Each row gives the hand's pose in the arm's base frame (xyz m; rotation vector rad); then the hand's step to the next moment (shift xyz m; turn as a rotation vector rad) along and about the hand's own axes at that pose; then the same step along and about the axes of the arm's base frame.
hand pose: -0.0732 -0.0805 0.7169 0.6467 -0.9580 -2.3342
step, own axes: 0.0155 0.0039 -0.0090 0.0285 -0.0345 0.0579
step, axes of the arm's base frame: -0.0050 -0.0165 -0.0063 -0.0660 0.0312 0.0047
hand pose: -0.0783 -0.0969 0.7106 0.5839 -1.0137 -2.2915
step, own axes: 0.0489 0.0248 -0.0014 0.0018 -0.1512 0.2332
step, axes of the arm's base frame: -0.0279 -0.0460 0.0104 -0.1853 0.2053 0.0278
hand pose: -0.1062 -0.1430 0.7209 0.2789 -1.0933 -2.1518
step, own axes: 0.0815 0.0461 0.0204 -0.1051 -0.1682 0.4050
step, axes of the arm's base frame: -0.0470 -0.0603 0.0578 -0.1963 0.3911 0.1090
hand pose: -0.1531 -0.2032 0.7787 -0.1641 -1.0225 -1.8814
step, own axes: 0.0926 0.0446 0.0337 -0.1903 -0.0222 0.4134
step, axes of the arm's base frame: -0.0244 -0.0476 0.0940 -0.0377 0.4263 0.1563
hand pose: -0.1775 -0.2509 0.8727 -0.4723 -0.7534 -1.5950
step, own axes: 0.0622 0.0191 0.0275 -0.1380 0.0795 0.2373
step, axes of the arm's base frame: 0.0050 -0.0257 0.0656 0.0735 0.2615 0.0887
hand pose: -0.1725 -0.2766 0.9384 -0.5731 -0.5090 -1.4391
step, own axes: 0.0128 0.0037 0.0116 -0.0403 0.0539 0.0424
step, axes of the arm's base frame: 0.0048 -0.0022 0.0169 0.0516 0.0604 0.0035
